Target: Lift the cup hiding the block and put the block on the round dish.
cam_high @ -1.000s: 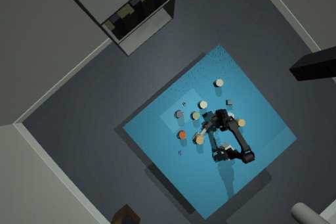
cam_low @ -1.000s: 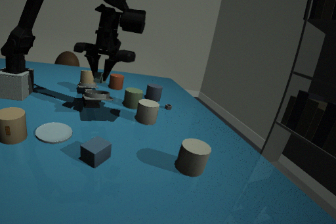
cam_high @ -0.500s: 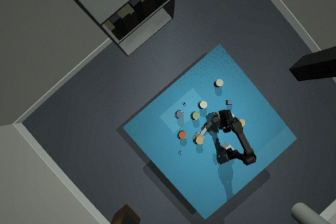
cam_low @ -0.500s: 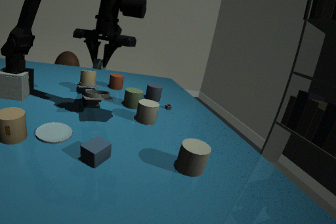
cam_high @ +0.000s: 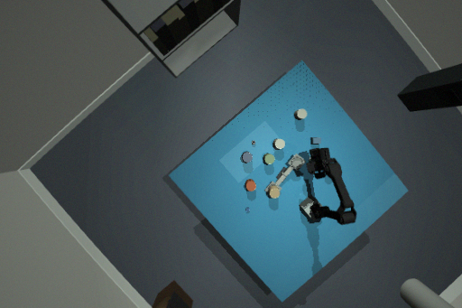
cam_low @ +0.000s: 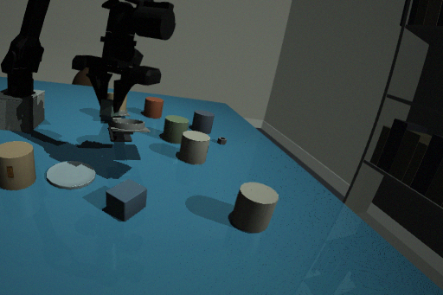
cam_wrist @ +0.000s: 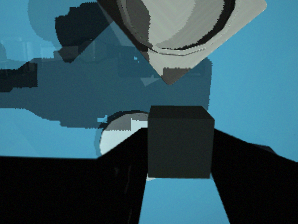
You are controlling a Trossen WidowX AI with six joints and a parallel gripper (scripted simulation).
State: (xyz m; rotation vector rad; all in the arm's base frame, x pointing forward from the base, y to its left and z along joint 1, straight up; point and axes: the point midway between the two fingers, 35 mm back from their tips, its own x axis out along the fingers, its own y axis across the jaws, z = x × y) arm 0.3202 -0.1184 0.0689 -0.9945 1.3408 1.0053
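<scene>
Now: gripper tip 5 cm past the round dish, 7 cm to the left of it and 12 cm above it. Round my gripper tip: green cylinder: 15 cm ahead, 23 cm to the left, 9 cm below; orange cylinder: 5 cm ahead, 43 cm to the left, 9 cm below; nut: 29 cm ahead, 27 cm to the left, 12 cm below.
</scene>
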